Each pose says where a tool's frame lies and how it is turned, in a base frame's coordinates. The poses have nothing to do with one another.
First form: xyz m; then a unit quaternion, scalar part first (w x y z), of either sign.
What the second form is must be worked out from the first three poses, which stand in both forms.
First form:
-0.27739, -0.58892, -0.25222, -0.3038, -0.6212, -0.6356, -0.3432
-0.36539, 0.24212, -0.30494, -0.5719, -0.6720, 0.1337, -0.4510
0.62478, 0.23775, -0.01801, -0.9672, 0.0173, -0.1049, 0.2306
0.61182, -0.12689, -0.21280, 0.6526, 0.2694, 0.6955, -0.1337
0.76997, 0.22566, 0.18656, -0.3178, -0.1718, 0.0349, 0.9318
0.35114, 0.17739, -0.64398, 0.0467, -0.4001, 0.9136, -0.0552
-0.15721, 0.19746, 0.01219, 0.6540, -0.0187, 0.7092, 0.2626
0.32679, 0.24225, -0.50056, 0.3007, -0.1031, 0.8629, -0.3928
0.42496, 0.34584, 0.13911, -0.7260, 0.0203, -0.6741, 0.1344
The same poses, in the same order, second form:
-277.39, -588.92, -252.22, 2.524, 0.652, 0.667, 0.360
-365.39, 242.12, -304.94, 1.924, 0.819, -0.163, 0.550
624.78, 237.75, -18.01, 0.513, -0.068, 0.413, -0.908
611.82, -126.89, -212.80, 1.720, 0.356, 0.918, -0.176
769.97, 225.66, 186.56, 2.495, 0.181, -0.037, -0.983
351.14, 177.39, -643.98, 3.048, -0.401, 0.915, -0.055
-157.21, 197.46, 12.19, 1.716, -0.025, 0.937, 0.347
326.79, 242.25, -500.56, 2.531, -0.108, 0.905, -0.412
424.96, 345.84, 139.11, 1.517, -0.030, 0.980, -0.195

